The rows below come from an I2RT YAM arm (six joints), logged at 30 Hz.
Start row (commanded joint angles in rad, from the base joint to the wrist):
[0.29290, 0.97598, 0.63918, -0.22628, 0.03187, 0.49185]
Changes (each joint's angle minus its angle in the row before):
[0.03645, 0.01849, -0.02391, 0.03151, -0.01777, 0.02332]
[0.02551, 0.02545, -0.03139, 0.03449, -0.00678, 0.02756]
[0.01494, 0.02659, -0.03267, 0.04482, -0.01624, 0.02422]
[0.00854, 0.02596, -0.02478, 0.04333, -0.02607, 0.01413]
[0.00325, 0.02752, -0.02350, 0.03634, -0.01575, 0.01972]
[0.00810, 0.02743, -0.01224, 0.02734, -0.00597, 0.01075]
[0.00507, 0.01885, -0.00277, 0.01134, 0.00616, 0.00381]
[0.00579, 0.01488, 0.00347, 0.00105, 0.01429, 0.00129]
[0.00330, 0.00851, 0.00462, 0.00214, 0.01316, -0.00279]
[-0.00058, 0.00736, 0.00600, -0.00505, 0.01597, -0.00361]
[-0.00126, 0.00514, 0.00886, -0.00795, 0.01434, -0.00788]
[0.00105, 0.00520, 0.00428, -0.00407, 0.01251, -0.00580]
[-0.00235, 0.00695, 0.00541, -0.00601, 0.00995, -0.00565]
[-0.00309, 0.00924, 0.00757, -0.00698, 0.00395, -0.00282]
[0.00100, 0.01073, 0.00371, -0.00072, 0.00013, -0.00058]
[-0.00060, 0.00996, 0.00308, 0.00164, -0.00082, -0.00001]
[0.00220, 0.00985, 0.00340, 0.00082, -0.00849, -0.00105]
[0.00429, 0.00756, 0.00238, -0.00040, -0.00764, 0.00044]
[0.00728, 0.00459, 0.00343, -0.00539, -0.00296, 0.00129]
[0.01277, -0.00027, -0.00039, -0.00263, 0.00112, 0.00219]
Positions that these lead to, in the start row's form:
[0.32935, 0.99447, 0.61527, -0.19477, 0.01410, 0.51517]
[0.35486, 1.01992, 0.58388, -0.16028, 0.00732, 0.54273]
[0.36980, 1.04651, 0.55121, -0.11546, -0.00892, 0.56695]
[0.37834, 1.07247, 0.52643, -0.07213, -0.03499, 0.58108]
[0.38159, 1.09999, 0.50293, -0.03579, -0.05074, 0.60080]
[0.38969, 1.12742, 0.49069, -0.00845, -0.05671, 0.61155]
[0.39476, 1.14627, 0.48792, 0.00289, -0.05055, 0.61536]
[0.40055, 1.16115, 0.49139, 0.00394, -0.03626, 0.61665]
[0.40385, 1.16966, 0.49601, 0.00608, -0.02310, 0.61386]
[0.40327, 1.17702, 0.50201, 0.00103, -0.00713, 0.61025]
[0.40201, 1.18216, 0.51087, -0.00692, 0.00721, 0.60237]
[0.40306, 1.18736, 0.51515, -0.01099, 0.01972, 0.59657]
[0.40071, 1.19431, 0.52056, -0.01700, 0.02967, 0.59092]
[0.39762, 1.20355, 0.52813, -0.02398, 0.03362, 0.58810]
[0.39862, 1.21428, 0.53184, -0.02470, 0.03375, 0.58752]
[0.39802, 1.22424, 0.53492, -0.02306, 0.03293, 0.58751]
[0.40022, 1.23409, 0.53832, -0.02224, 0.02444, 0.58646]
[0.40451, 1.24165, 0.54070, -0.02264, 0.01680, 0.58690]
[0.41179, 1.24624, 0.54413, -0.02803, 0.01384, 0.58819]
[0.42456, 1.24597, 0.54374, -0.03066, 0.01496, 0.59038]

